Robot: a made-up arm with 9 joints. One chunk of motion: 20 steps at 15 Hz.
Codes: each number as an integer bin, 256 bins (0 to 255) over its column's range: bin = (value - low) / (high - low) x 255, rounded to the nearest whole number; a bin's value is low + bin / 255 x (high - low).
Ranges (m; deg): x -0.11..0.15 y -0.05..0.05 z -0.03..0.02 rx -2..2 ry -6..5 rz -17..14
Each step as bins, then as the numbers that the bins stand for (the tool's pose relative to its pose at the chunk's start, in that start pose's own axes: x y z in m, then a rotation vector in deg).
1 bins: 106 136 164 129 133 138
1 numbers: -0.0019 0.0033 0.0022 0.02 -0.26 -0.22
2 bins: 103 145 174 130 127 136
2 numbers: -0.0050 0.0069 0.0041 0.04 -0.52 -0.47
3 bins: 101 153 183 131 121 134
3 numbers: -0.0070 0.0100 0.0059 0.05 -0.78 -0.71
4 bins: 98 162 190 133 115 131
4 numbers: -0.0101 0.0135 0.0073 0.09 -1.04 -1.07
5 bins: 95 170 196 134 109 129
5 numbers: -0.0131 0.0167 0.0084 0.10 -1.30 -1.32
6 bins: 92 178 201 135 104 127
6 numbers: -0.0162 0.0198 0.0094 0.12 -1.51 -1.56
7 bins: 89 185 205 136 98 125
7 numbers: -0.0193 0.0225 0.0102 0.13 -1.77 -1.80
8 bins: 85 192 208 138 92 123
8 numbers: -0.0233 0.0253 0.0108 0.16 -2.03 -2.05
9 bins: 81 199 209 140 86 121
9 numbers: -0.0274 0.0280 0.0110 0.20 -2.29 -2.29
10 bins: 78 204 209 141 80 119
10 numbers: -0.0305 0.0300 0.0110 0.21 -2.55 -2.53
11 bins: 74 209 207 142 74 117
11 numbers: -0.0345 0.0320 0.0106 0.23 -2.81 -2.78
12 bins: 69 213 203 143 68 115
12 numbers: -0.0396 0.0335 0.0098 0.24 -3.07 -3.02
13 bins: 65 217 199 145 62 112
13 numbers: -0.0437 0.0351 0.0090 0.27 -3.33 -3.38
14 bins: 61 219 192 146 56 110
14 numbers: -0.0478 0.0359 0.0076 0.29 -3.58 -3.63
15 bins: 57 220 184 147 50 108
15 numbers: -0.0519 0.0363 0.0061 0.31 -3.84 -3.87
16 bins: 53 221 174 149 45 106
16 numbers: -0.0560 0.0367 0.0041 0.34 -4.06 -4.11
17 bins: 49 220 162 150 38 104
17 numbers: -0.0600 0.0363 0.0018 0.35 -4.36 -4.36
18 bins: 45 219 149 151 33 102
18 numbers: -0.0641 0.0359 -0.0008 0.37 -4.58 -4.60
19 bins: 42 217 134 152 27 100
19 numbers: -0.0672 0.0351 -0.0037 0.38 -4.84 -4.84
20 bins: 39 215 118 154 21 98
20 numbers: -0.0702 0.0343 -0.0069 0.42 -5.09 -5.09
